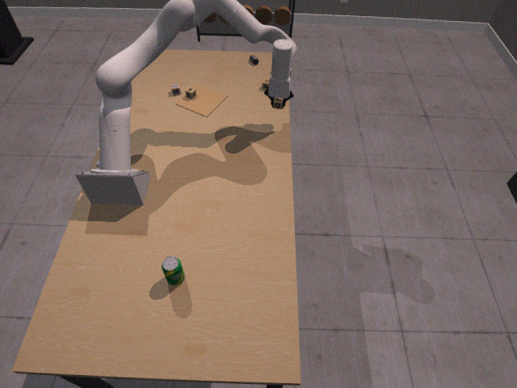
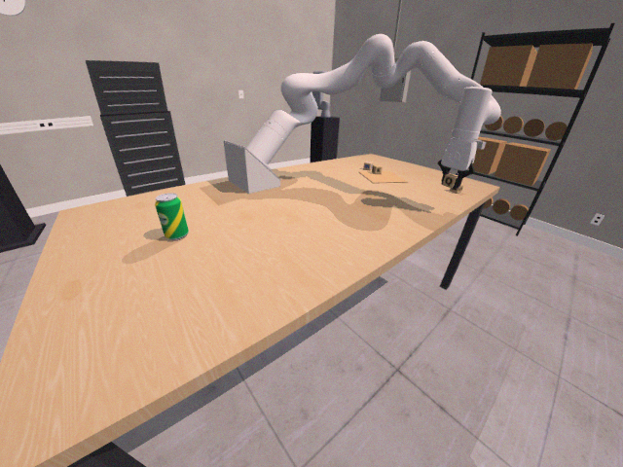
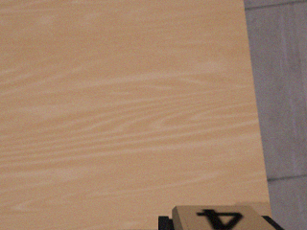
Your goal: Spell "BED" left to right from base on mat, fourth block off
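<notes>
Now: the tan mat 410 mm behind my hand, 130 mm to the left of it and 110 mm below it. Round my hand: green can 890 mm to the right, 330 mm behind, 50 mm below; then wooden letter block 270 mm to the left, 90 mm below, 70 mm behind; then small dark object 520 mm to the left, 160 mm behind, 100 mm below.
</notes>
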